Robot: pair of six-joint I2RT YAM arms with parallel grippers.
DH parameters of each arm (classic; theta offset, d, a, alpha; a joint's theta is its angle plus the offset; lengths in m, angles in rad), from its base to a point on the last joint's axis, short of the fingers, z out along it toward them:
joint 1: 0 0.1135 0.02 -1.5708
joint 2: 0 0 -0.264 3.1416
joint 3: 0.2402 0 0.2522 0
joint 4: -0.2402 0 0.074 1.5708
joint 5: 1.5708 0 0 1.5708
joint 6: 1.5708 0.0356 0 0
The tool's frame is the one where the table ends.
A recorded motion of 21 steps. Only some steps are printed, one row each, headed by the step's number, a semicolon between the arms.
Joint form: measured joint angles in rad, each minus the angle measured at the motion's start. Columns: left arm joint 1, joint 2, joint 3, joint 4, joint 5, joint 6; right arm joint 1, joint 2, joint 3, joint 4, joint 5, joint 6.
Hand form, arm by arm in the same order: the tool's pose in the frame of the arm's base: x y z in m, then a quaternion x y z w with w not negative. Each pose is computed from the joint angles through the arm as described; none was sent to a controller.
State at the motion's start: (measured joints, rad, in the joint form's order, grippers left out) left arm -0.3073 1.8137 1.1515 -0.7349 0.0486 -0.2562; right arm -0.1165 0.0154 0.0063 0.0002 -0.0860 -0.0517
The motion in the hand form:
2: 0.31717 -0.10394 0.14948 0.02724 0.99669 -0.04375 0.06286; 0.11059 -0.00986 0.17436 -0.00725 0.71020 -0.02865 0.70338
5: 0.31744 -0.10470 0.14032 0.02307 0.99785 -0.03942 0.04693; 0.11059 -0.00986 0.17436 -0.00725 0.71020 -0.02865 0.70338
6: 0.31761 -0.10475 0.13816 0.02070 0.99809 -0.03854 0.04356; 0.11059 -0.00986 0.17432 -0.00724 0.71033 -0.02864 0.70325
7: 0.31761 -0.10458 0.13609 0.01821 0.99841 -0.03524 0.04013; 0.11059 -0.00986 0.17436 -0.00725 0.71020 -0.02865 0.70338
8: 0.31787 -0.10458 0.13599 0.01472 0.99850 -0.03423 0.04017; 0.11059 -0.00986 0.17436 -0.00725 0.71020 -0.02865 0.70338
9: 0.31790 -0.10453 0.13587 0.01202 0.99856 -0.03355 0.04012; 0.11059 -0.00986 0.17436 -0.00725 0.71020 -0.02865 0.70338
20: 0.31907 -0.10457 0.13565 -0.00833 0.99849 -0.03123 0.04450; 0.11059 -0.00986 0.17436 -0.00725 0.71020 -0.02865 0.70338
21: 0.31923 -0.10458 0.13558 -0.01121 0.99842 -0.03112 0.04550; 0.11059 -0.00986 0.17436 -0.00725 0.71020 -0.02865 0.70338
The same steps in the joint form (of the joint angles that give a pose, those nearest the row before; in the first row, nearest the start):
2: -0.0042 0.0290 0.0000 0.0007 0.0000 -0.0042; 0.0001 -0.0001 0.0000 -0.0001 0.0001 0.0000
5: -0.0061 0.0580 0.0000 -0.0031 0.0000 -0.0137; 0.0001 -0.0001 0.0000 -0.0001 0.0001 0.0000
6: -0.0061 0.0648 0.0000 -0.0030 0.0000 -0.0183; 0.0001 0.0000 0.0000 -0.0004 0.0001 0.0000
7: -0.0061 0.0713 0.0000 -0.0050 -0.0046 -0.0229; 0.0001 -0.0001 0.0000 -0.0001 0.0001 0.0000
8: -0.0061 0.0725 0.0011 -0.0053 -0.0069 -0.0298; 0.0001 -0.0001 0.0000 -0.0001 0.0001 0.0000
9: -0.0061 0.0729 0.0012 -0.0054 -0.0084 -0.0351; 0.0001 -0.0001 0.0000 -0.0001 0.0001 0.0000
20: -0.0061 0.0744 0.0019 0.0030 -0.0175 -0.0755; 0.0001 -0.0001 0.0000 -0.0001 0.0001 0.0000
21: -0.0061 0.0744 0.0015 0.0054 -0.0187 -0.0813; 0.0001 -0.0001 0.0000 -0.0001 0.0001 0.0000

